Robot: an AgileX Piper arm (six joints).
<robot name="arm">
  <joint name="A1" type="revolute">
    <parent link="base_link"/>
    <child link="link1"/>
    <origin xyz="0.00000 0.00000 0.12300"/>
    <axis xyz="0 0 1"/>
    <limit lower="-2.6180" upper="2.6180"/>
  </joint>
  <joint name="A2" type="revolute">
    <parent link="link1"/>
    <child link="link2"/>
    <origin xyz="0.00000 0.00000 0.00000"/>
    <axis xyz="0 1 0"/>
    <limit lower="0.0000" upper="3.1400"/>
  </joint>
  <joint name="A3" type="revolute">
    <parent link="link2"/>
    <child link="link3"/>
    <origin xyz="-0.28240 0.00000 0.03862"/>
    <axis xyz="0 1 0"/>
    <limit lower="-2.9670" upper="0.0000"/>
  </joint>
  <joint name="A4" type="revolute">
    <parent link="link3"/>
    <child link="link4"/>
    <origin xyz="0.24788 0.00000 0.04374"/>
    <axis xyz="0.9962 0 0.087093"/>
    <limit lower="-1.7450" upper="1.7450"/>
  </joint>
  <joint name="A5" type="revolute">
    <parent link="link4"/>
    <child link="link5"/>
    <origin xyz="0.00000 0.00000 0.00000"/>
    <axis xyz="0 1 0"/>
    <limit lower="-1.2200" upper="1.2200"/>
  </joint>
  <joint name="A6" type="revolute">
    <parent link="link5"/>
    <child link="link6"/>
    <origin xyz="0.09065 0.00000 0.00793"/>
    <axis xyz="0.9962 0 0.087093"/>
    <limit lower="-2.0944" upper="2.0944"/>
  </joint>
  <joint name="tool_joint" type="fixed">
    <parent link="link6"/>
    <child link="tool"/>
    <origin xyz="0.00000 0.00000 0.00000" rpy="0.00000 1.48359 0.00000"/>
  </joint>
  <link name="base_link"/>
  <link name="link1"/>
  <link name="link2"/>
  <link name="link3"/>
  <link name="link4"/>
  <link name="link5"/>
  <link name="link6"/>
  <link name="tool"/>
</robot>
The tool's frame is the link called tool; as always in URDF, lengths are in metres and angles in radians.
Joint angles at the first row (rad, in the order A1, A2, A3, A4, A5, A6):
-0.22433, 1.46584, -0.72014, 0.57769, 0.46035, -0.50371
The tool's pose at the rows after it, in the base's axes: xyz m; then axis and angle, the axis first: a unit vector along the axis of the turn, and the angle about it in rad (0 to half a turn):
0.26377 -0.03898 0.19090 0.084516 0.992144 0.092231 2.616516
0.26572 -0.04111 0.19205 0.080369 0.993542 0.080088 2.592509
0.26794 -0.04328 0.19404 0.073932 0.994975 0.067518 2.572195
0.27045 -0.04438 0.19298 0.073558 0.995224 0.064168 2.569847
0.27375 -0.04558 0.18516 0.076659 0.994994 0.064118 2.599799
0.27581 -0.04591 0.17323 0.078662 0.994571 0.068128 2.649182
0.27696 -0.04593 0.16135 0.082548 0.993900 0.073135 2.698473
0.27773 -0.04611 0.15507 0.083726 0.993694 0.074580 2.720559
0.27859 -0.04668 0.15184 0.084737 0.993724 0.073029 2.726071
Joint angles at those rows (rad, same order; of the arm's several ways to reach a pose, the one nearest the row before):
-0.22913, 1.48230, -0.72015, 0.57788, 0.45739, -0.52544
-0.22910, 1.48231, -0.72204, 0.56696, 0.42861, -0.53126
-0.22913, 1.48228, -0.72832, 0.54600, 0.40716, -0.53098
-0.22909, 1.49298, -0.73455, 0.54201, 0.39814, -0.53087
-0.22912, 1.52668, -0.74103, 0.52842, 0.39814, -0.51612
-0.22909, 1.56974, -0.74264, 0.52152, 0.40649, -0.50884
-0.22909, 1.61119, -0.74263, 0.51783, 0.41518, -0.50052
-0.22909, 1.63358, -0.74263, 0.51783, 0.41518, -0.50050
-0.22913, 1.64568, -0.74262, 0.51707, 0.40731, -0.50053

